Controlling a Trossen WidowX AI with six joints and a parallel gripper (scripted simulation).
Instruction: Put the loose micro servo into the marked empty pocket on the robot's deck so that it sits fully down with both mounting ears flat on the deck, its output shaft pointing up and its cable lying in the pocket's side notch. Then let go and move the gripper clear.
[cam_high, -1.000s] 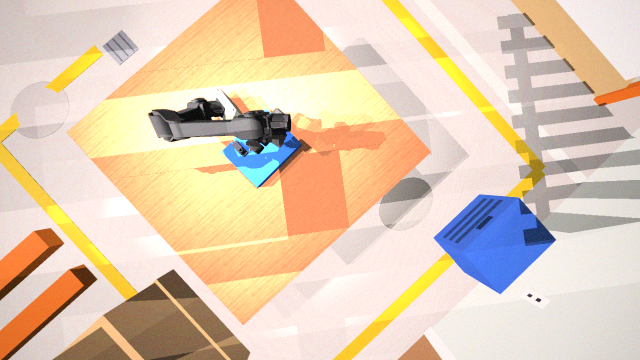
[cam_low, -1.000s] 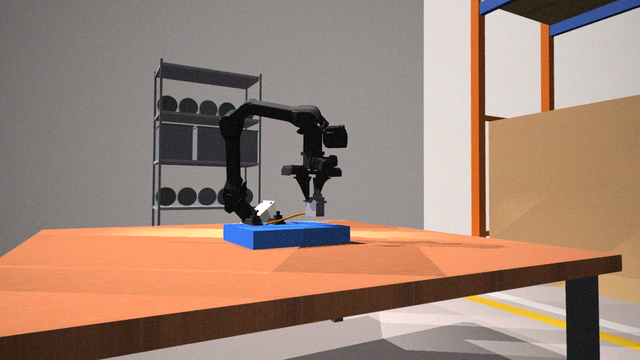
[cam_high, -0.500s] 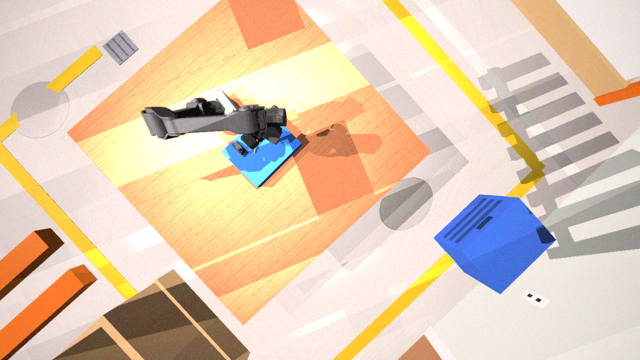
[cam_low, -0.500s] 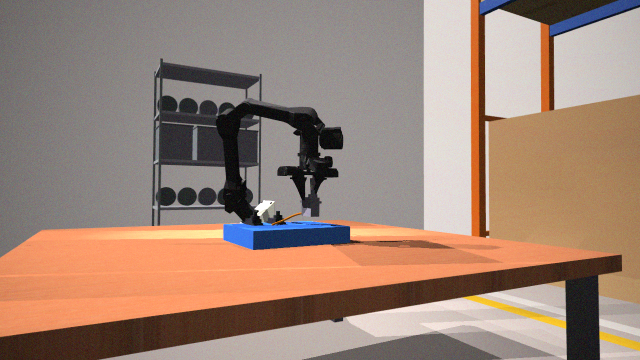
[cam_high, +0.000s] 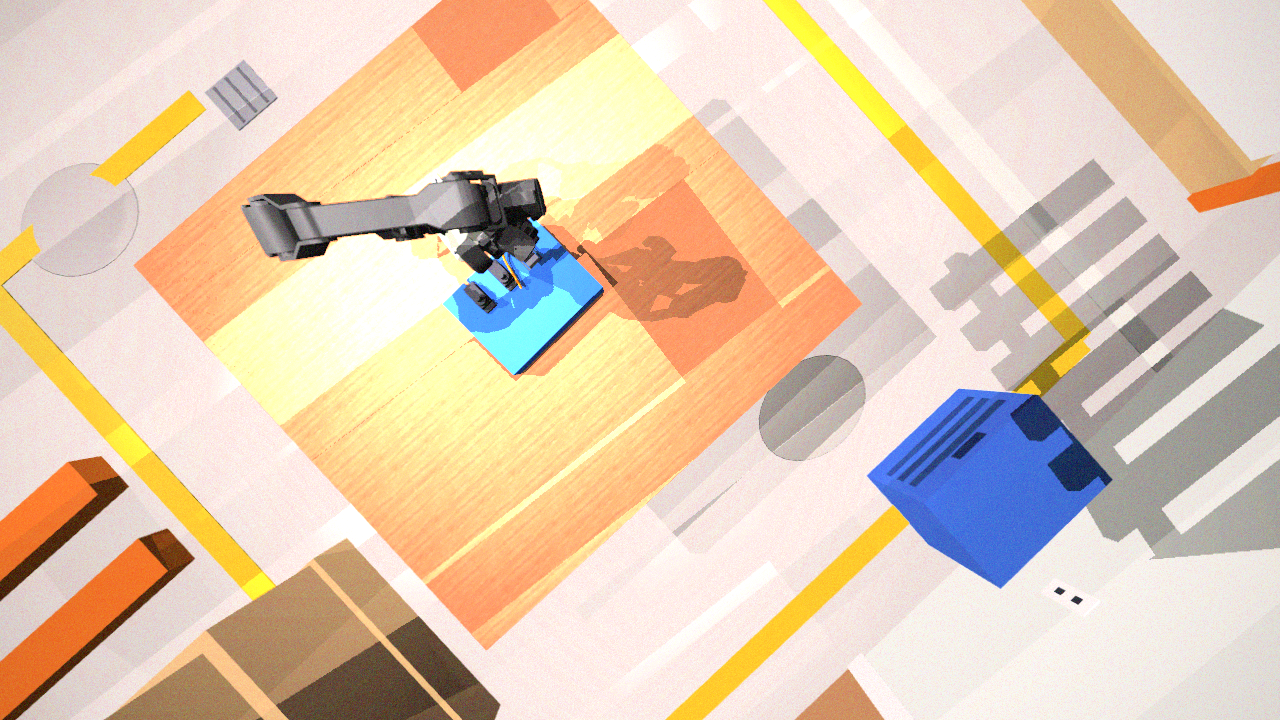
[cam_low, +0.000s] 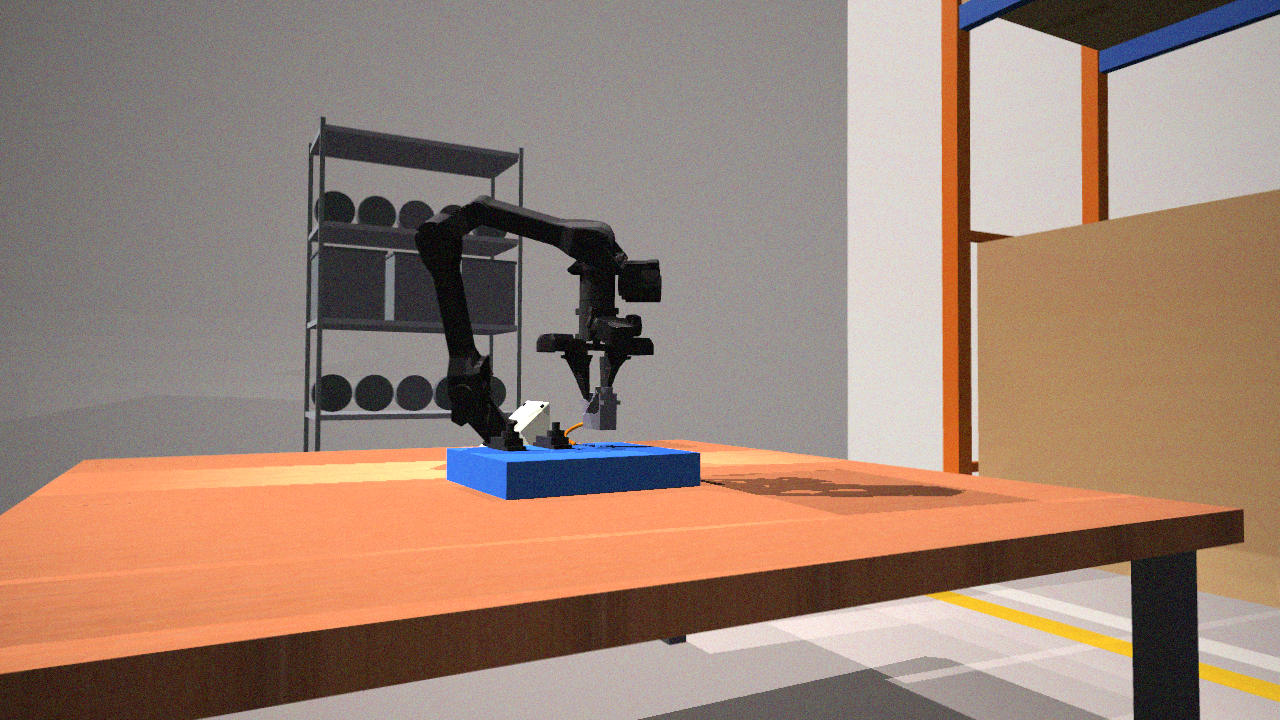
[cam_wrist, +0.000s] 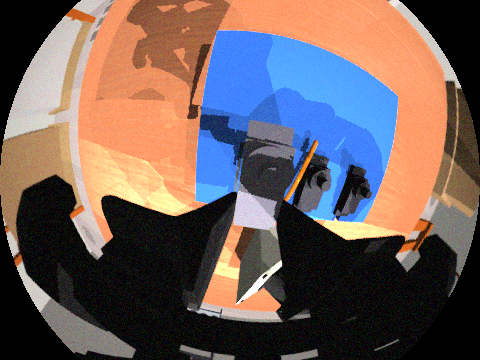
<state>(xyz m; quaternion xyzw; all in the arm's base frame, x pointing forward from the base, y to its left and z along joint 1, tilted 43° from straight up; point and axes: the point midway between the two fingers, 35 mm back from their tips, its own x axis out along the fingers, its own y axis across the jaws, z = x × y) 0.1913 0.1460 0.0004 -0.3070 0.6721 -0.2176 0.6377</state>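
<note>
Now: the blue deck 110 mm ahead of my gripper tip, 100 mm below it and 60 mm to the right of it.
</note>
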